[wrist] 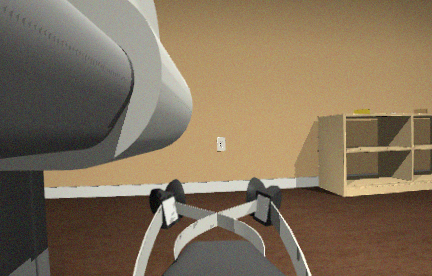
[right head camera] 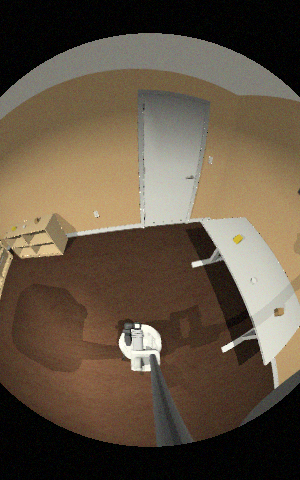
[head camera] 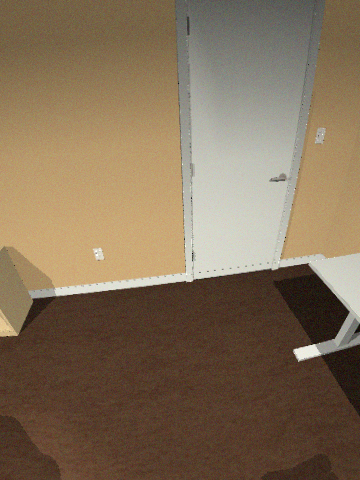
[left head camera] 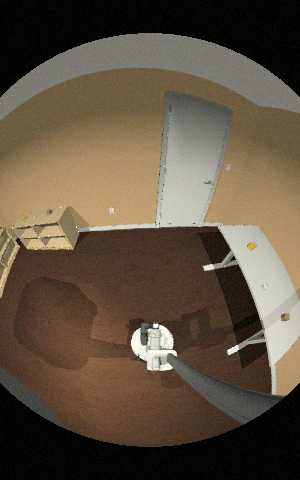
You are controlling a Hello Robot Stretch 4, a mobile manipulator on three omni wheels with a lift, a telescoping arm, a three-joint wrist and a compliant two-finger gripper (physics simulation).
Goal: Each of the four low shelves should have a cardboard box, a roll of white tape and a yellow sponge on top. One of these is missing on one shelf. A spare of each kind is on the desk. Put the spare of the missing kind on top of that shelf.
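Frame: origin at the robot's base, x ahead, y left, z up, level; metres.
Seen in the pictures: gripper, fingertip midpoint: (wrist: 215,193) (right head camera: 128,360) (left head camera: 143,360).
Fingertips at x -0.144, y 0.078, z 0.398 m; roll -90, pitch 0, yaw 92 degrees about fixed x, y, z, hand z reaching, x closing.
Note:
Offsets run from my fingertips to a thing's top centre. Level surfaces: height alone.
On the white desk @(dz +0.295 m) (head camera: 342,275) (left head camera: 276,267) (right head camera: 259,257) lie a spare yellow sponge @(dx +0.936, dy -1.092, dz +0.340 m) (left head camera: 251,246) (right head camera: 238,239), a roll of white tape @(dx +0.475, dy -1.041, dz +0.319 m) (left head camera: 265,286) (right head camera: 253,281) and a cardboard box @(dx +0.114, dy -1.234, dz +0.345 m) (left head camera: 285,317) (right head camera: 279,312). A low shelf (head camera: 17,295) (left head camera: 70,231) (right head camera: 58,236) at the left bears a sponge (left head camera: 24,219) (right head camera: 14,229), a small white tape roll (left head camera: 35,217) (right head camera: 24,226) and a box (left head camera: 49,212) (right head camera: 37,220). In the wrist view a low shelf (wrist: 332,155) bears a sponge (wrist: 362,111), a faint white item and part of a box (wrist: 420,111). My gripper (wrist: 215,193) is open and empty, away from desk and shelves.
Part of another low shelf @(dz -0.346 m) (left head camera: 7,255) (right head camera: 4,262) shows at the left edge; its top is hard to make out. A closed door (head camera: 240,140) (left head camera: 192,160) (right head camera: 172,160) stands in the wall between shelf and desk. Desk legs (head camera: 320,348) (left head camera: 241,347) (right head camera: 235,345) reach out over the floor.

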